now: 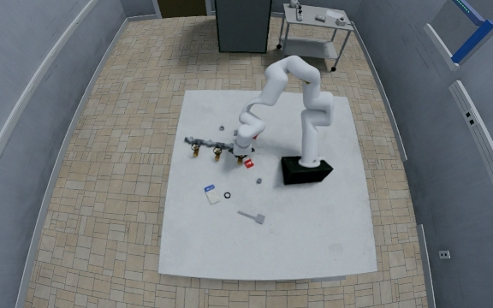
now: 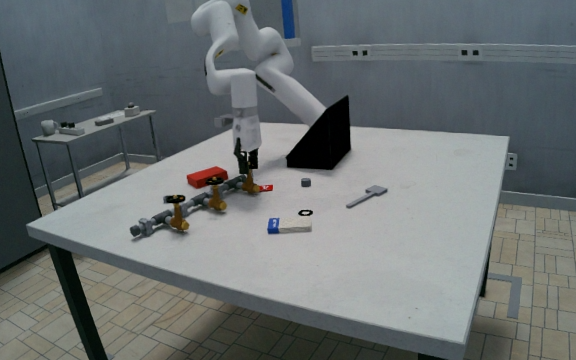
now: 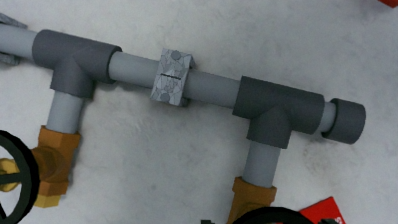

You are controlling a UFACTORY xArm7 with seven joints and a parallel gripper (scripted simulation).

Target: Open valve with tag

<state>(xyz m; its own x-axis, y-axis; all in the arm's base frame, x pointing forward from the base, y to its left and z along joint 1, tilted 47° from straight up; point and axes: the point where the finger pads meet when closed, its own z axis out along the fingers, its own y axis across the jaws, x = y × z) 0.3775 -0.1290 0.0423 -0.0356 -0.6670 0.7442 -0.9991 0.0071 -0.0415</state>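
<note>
Right now the red tag is 40 mm behind my hand, 30 mm to the left of it and 90 mm below it. From my hand the other things lie so: white box: 190 mm ahead, 200 mm to the left, 90 mm below; then red block: 80 mm behind, 210 mm to the right, 80 mm below; then grey flat tool: 30 mm behind, 360 mm to the left, 90 mm below.
</note>
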